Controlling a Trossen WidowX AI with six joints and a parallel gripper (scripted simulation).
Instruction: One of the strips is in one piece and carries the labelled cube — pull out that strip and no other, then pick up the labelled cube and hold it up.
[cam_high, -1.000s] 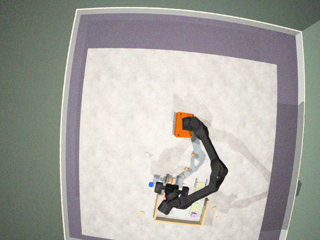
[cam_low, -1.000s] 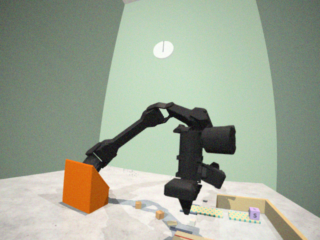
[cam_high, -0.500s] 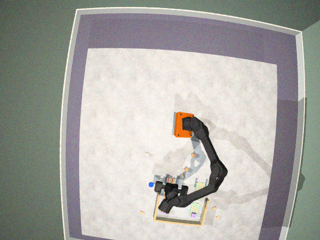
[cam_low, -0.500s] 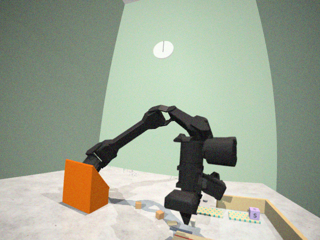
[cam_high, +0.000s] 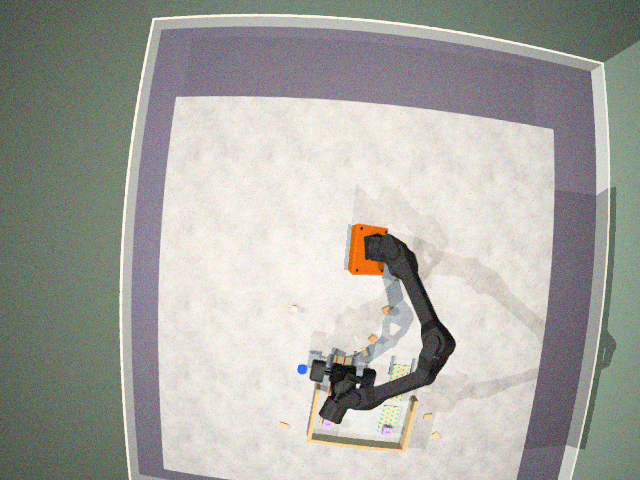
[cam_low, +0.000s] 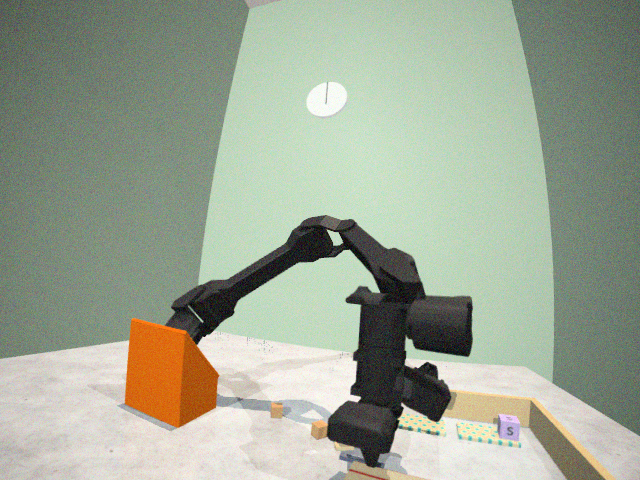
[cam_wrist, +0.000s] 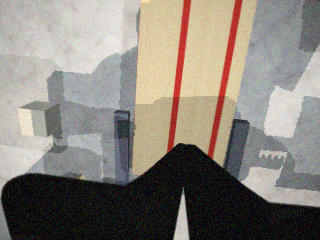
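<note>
Right now the blue disc is 10 mm ahead of my gripper tip, 120 mm to the right of it and 20 mm below it.
</note>
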